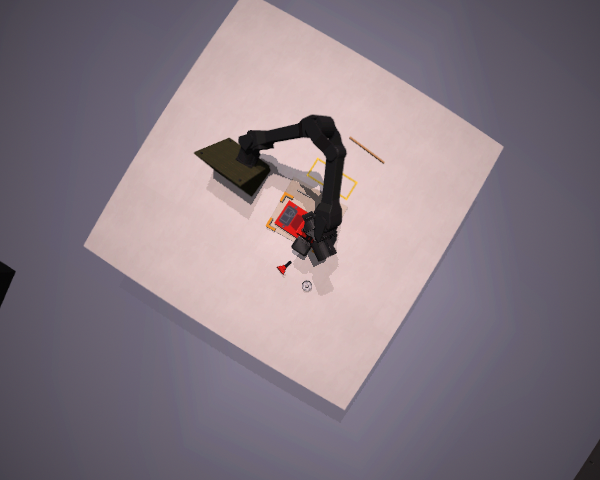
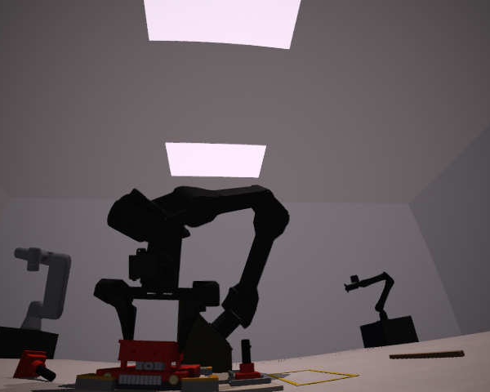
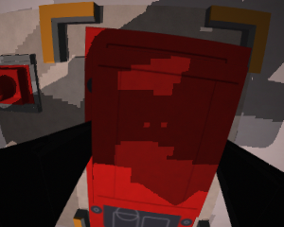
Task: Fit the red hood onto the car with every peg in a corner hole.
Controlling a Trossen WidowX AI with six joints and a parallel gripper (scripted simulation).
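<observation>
The grey engine block is 2 cm below my gripper tip. Round my gripper tip: grey holder (13 cm to the left, 2 cm ahead, 1 cm below); then red hood (1 cm above); then wooden stick (40 cm to the left, 4 cm below, 4 cm ahead).
</observation>
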